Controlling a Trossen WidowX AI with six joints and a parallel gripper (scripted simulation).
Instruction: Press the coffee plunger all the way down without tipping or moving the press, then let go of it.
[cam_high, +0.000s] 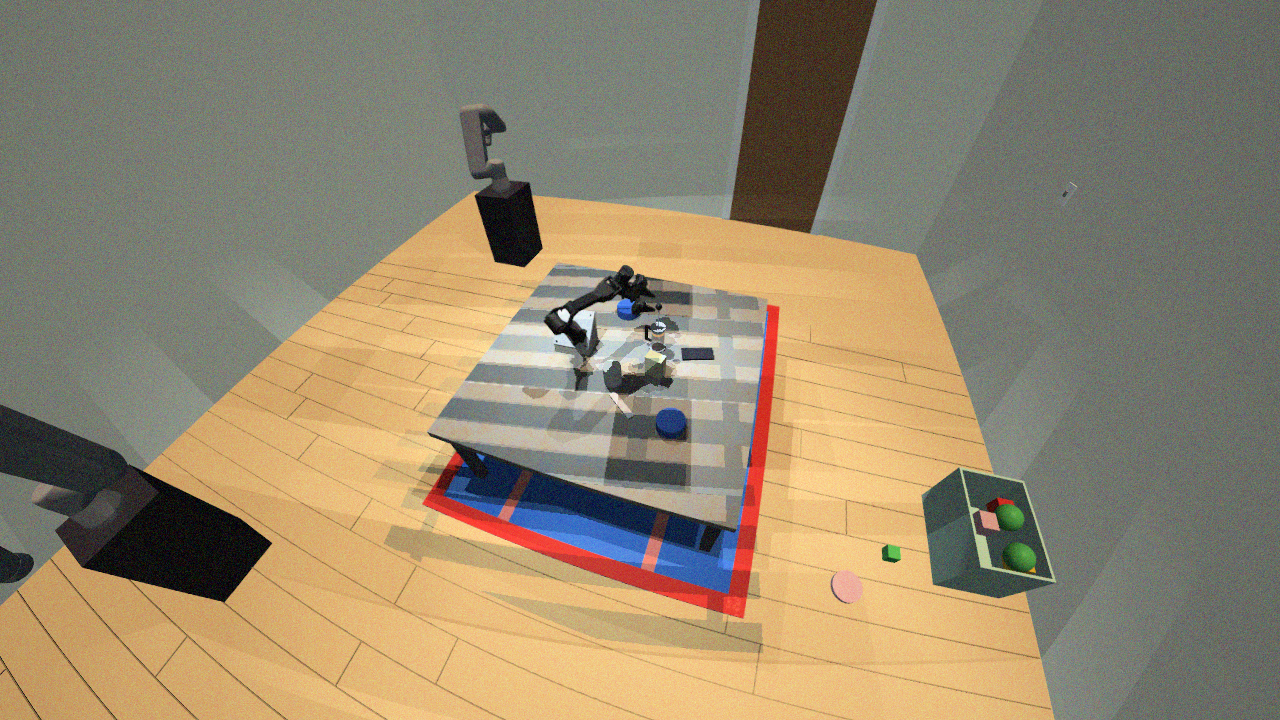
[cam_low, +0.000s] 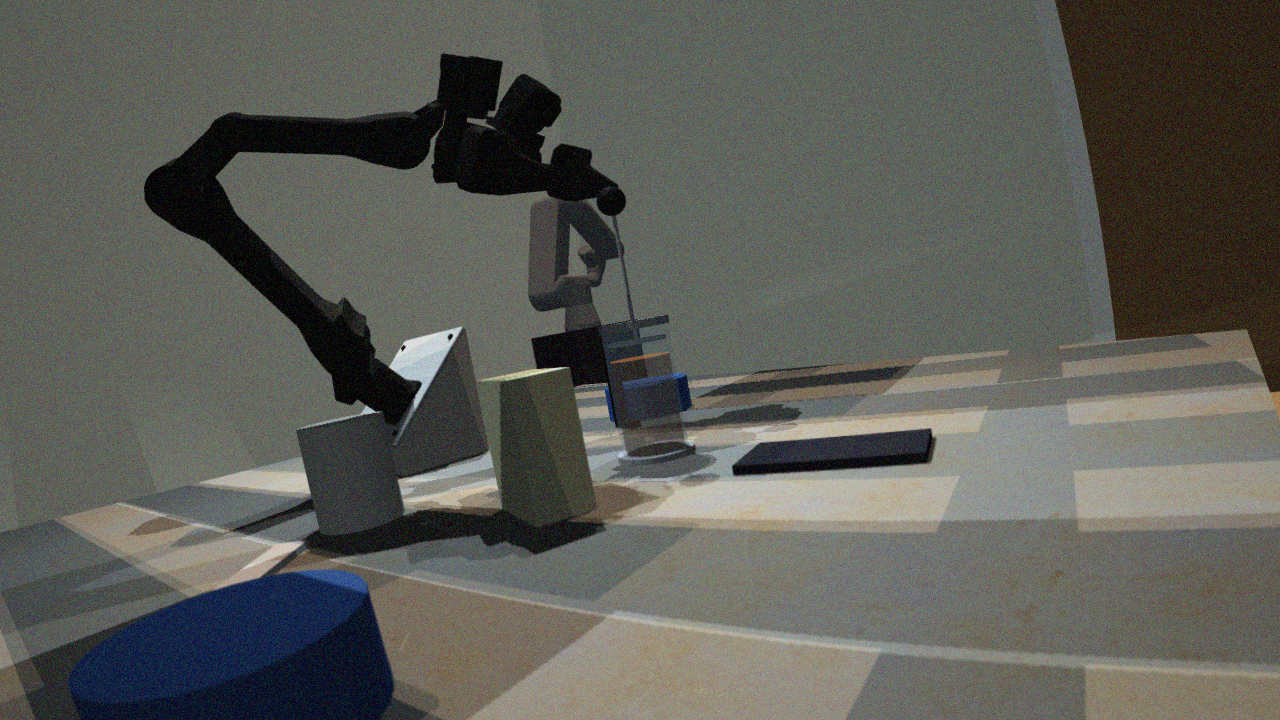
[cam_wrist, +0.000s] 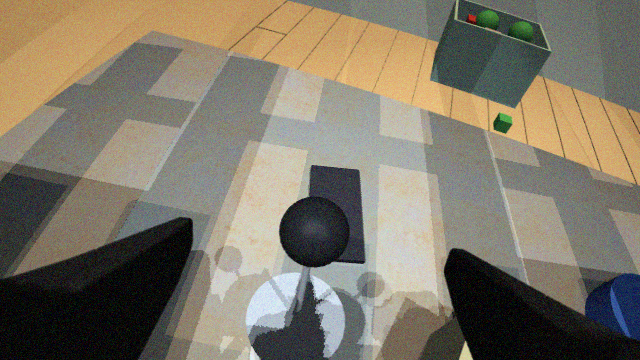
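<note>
The coffee press is 10 mm to the left of my gripper tip and 150 mm below it.
</note>
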